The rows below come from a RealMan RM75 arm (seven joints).
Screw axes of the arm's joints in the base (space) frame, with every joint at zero. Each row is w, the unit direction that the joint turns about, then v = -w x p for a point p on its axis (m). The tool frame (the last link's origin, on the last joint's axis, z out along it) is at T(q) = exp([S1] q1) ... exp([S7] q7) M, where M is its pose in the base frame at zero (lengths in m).
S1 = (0, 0, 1, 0, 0, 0)
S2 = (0, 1, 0, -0.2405, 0, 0)
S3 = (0, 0, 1, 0, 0, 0)
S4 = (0, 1, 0, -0.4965, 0, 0)
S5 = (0, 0, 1, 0, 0, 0)
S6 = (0, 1, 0, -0.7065, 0, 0)
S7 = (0, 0, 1, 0, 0, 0)
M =
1 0 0 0
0 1 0 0
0 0 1 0.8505
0 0 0 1
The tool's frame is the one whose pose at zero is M.
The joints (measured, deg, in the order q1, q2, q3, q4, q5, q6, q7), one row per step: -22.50 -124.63 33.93 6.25 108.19 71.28 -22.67; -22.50 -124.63 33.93 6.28 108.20 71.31 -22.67; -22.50 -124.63 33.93 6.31 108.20 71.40 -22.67; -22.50 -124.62 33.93 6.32 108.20 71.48 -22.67; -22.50 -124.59 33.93 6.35 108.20 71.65 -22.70; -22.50 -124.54 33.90 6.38 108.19 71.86 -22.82; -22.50 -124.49 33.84 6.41 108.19 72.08 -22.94; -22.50 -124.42 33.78 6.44 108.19 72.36 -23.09; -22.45 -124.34 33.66 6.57 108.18 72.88 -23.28; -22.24 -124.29 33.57 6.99 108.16 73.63 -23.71; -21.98 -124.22 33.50 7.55 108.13 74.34 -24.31; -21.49 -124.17 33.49 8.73 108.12 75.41 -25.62; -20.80 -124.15 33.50 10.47 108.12 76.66 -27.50; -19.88 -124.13 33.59 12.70 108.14 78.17 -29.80; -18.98 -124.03 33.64 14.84 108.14 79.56 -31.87
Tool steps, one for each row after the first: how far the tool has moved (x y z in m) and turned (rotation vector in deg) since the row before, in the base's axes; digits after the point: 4 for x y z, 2 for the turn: 0.0000 0.0001 0.0001 0.01 0.00 -0.04; 0.0002 0.0000 0.0001 0.01 -0.05 -0.06; 0.0001 0.0000 0.0001 0.01 -0.05 -0.05; 0.0002 0.0001 0.0004 0.01 -0.11 -0.09; 0.0002 0.0002 0.0006 0.01 -0.18 -0.02; 0.0002 0.0002 0.0006 0.03 -0.20 -0.01; 0.0002 0.0002 0.0008 0.02 -0.24 -0.02; 0.0004 0.0002 0.0014 0.11 -0.41 -0.08; 0.0001 0.0000 0.0022 0.15 -0.55 -0.01; -0.0005 0.0002 0.0027 0.17 -0.49 0.11; -0.0011 0.0004 0.0046 0.17 -0.73 0.34; -0.0019 0.0006 0.0061 0.20 -0.81 0.58; -0.0026 0.0001 0.0076 0.17 -0.86 0.66; -0.0030 0.0000 0.0079 0.24 -0.62 0.57
